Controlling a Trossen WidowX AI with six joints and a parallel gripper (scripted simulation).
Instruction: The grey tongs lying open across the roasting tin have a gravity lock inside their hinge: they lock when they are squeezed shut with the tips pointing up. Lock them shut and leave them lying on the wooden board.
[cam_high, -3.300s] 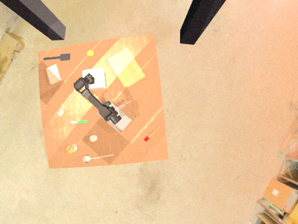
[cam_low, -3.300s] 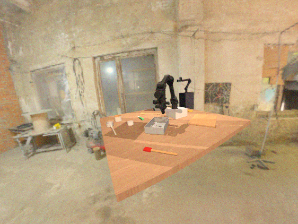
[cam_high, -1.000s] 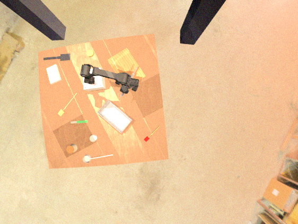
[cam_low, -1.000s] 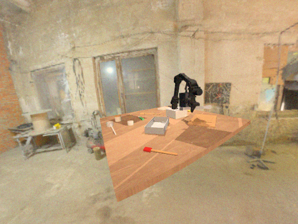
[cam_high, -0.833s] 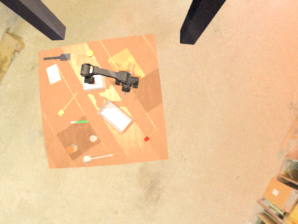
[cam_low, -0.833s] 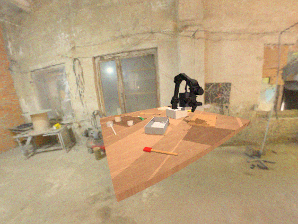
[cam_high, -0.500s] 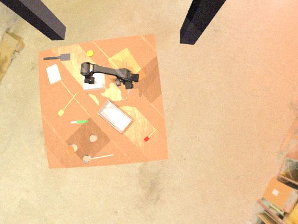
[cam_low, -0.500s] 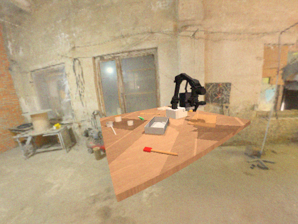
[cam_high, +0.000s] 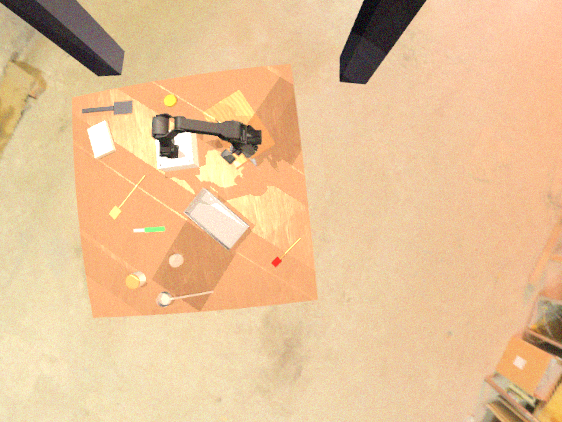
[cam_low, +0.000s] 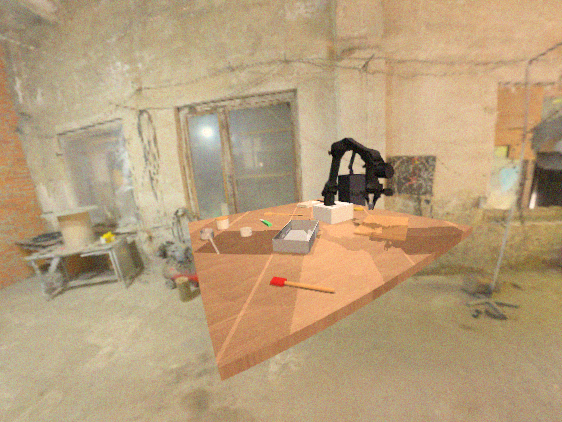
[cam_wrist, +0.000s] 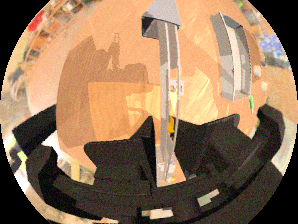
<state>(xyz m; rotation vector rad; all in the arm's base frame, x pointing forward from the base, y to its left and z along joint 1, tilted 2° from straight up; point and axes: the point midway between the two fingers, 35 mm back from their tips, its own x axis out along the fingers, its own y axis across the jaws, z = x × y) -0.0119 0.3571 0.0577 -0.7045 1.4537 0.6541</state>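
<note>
Now: the wooden board 15 cm behind my gripper tip, 12 cm below it and 5 cm to the right of it. From my gripper tip the other things lie so: black spatula (80 cm to the right, 26 cm behind, 12 cm below); grey roasting tin (34 cm ahead, 13 cm to the right, 10 cm below); pale block (83 cm to the right, 11 cm below, 7 cm behind).
</note>
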